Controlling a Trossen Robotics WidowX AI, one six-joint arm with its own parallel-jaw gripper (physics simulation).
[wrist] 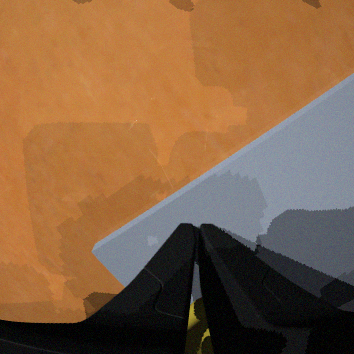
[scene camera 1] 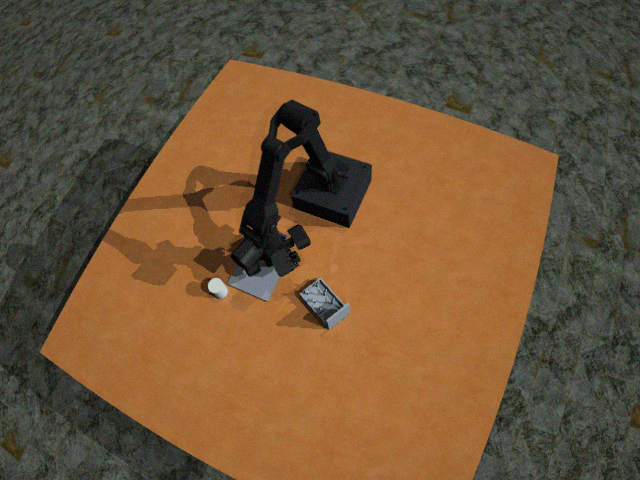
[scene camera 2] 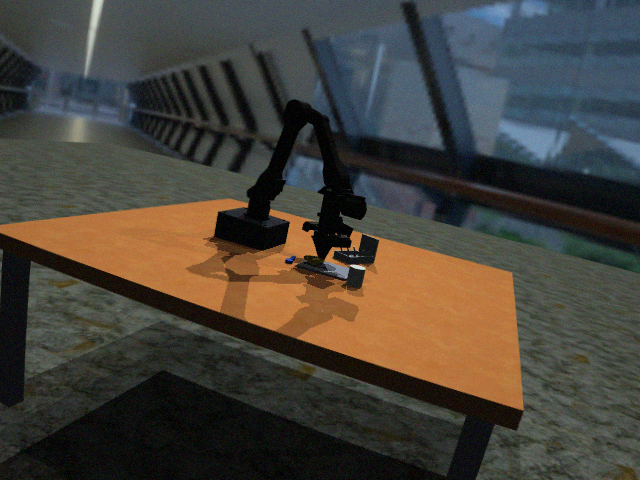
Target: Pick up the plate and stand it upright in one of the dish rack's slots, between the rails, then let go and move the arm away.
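Note:
The yellow plate (scene camera 2: 310, 259) (wrist: 192, 320) lies on a grey flat board (scene camera 1: 256, 284) (scene camera 2: 338, 269) (wrist: 310, 150). Most of the plate is hidden behind the fingers. My gripper (scene camera 2: 324, 258) (wrist: 194, 235) points down with its tips close to the board. Its fingers are drawn nearly together, and yellow fills the narrow gap between them at the bottom of the wrist view; it looks shut on the plate's rim, though the contact itself is hidden. The grey dish rack (scene camera 1: 326, 306) (scene camera 2: 368, 249), with short pegs and a raised end wall, stands beside the board, apart from the gripper.
A white cylinder (scene camera 1: 217, 288) (scene camera 2: 356, 276) stands close to the board's outer corner. A small blue object (scene camera 2: 290, 259) lies near the board on the base side. The arm's black base (scene camera 1: 333, 188) (scene camera 2: 251, 228) stands farther back on the orange table (scene camera 1: 413, 335) (scene camera 2: 413, 320).

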